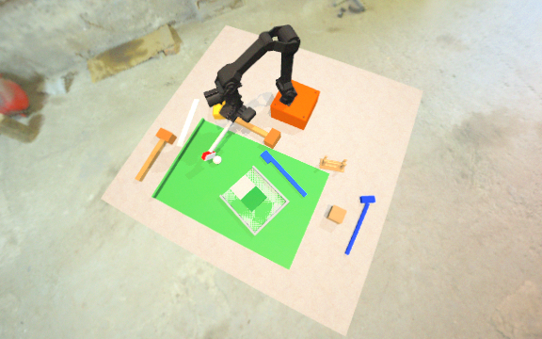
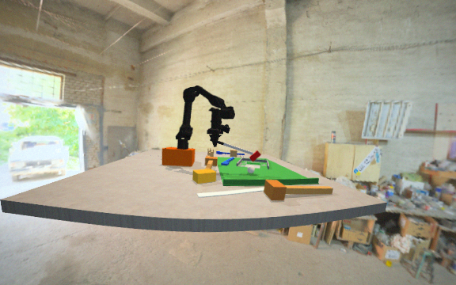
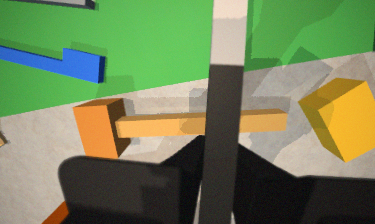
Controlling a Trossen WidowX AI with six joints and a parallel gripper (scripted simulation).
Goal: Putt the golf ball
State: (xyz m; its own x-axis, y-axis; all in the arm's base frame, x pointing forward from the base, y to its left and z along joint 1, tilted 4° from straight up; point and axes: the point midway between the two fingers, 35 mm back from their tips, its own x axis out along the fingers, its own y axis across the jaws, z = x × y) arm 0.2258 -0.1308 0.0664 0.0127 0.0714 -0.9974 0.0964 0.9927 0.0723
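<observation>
The red putter is 120 mm ahead of my gripper tip and 10 mm to the right of it. Also, from my gripper tip: green mat (250 mm ahead, 160 mm to the left, 140 mm below); yellow block (180 mm to the right, 120 mm below, 30 mm behind); white golf ball (210 mm ahead, 120 mm below, 10 mm to the right).
</observation>
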